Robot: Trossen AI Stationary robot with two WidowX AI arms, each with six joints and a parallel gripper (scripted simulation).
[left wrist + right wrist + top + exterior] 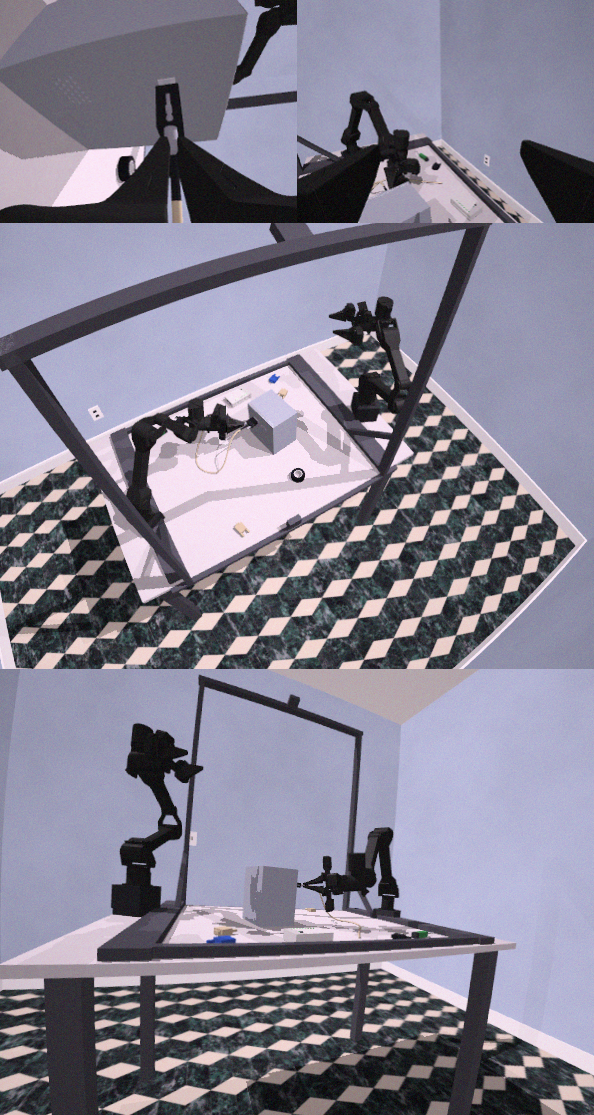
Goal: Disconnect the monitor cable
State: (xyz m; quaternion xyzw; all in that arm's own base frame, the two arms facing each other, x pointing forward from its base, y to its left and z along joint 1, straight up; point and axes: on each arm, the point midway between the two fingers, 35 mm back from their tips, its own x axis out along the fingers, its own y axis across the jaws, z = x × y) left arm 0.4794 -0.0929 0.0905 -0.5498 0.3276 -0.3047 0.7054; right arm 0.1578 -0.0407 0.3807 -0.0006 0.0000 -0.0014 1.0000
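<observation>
Now: the grey box 40 mm behind my left hand, 150 mm to the right of it and 50 mm below it.
</observation>
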